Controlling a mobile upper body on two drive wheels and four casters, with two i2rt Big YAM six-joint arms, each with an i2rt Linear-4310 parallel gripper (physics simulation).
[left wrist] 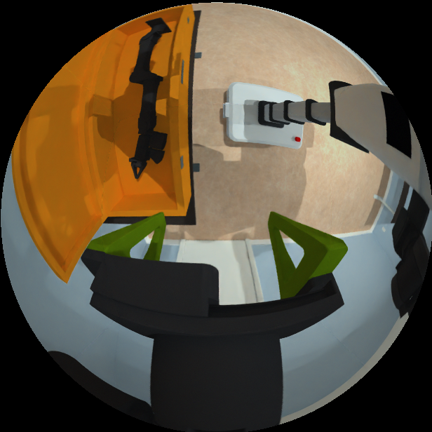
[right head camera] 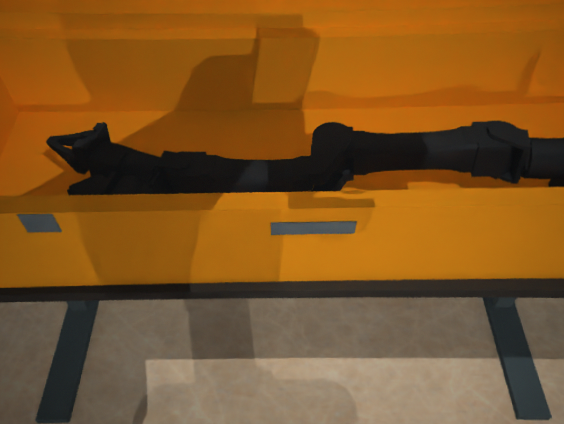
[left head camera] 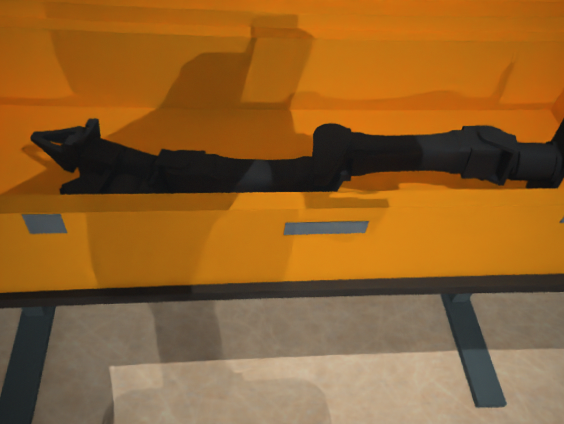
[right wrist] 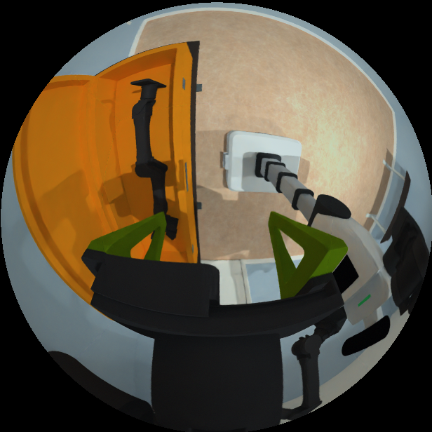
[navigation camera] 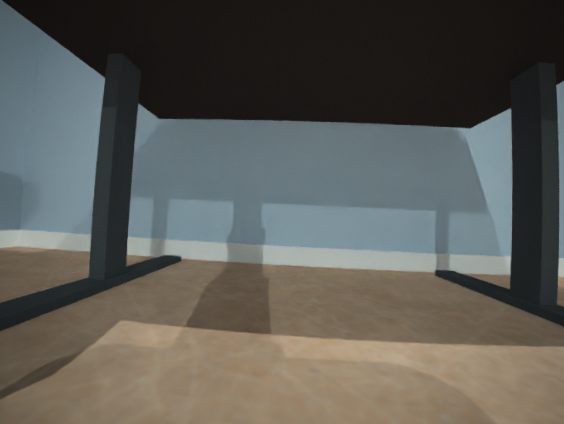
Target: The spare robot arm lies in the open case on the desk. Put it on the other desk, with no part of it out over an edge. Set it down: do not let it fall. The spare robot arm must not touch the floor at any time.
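Places are measured from the left arm's base along level axes (x ahead, y left, z up), in centimetres.
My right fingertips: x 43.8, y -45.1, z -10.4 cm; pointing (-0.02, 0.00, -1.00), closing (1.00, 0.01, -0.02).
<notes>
Behind a point stands the place of what it marks.
The black spare robot arm (left head camera: 385,152) (right head camera: 390,152) (left wrist: 148,105) (right wrist: 143,132) lies lengthwise in the open orange case (left head camera: 425,240) @[x 54.4, y -48.7, z -58.2 cm] (right head camera: 425,240) @[x 54.4, y -49.3, z -58.0 cm] (left wrist: 183,125) (right wrist: 180,125). Its claw end is at the left and its flat base plate at the right; the front wall hides its lower side in the head views. The case stands on a dark-topped desk (left head camera: 350,290) @[x 52.7, y -39.0, z -69.4 cm] (right head camera: 375,290) @[x 52.6, y -43.2, z -69.1 cm] (navigation camera: 300,60) @[x 90.9, y -24.4, z -71.5 cm]. My left gripper (left wrist: 216,217) is open and empty, apart from case and arm. My right gripper (right wrist: 216,217) is open and empty, apart from them too. The other desk does not show in these views.
The case's raised lid (left wrist: 55,140) (right wrist: 55,140) stands behind the arm. Desk legs (left head camera: 30,370) (right head camera: 520,360) (navigation camera: 115,170) @[x 89.8, y 28.5, z -106.7 cm] reach down to the floor. My white wheeled base (left wrist: 245,130) (right wrist: 240,175) stands in front of the desk, with floor between them. Blue walls surround the room.
</notes>
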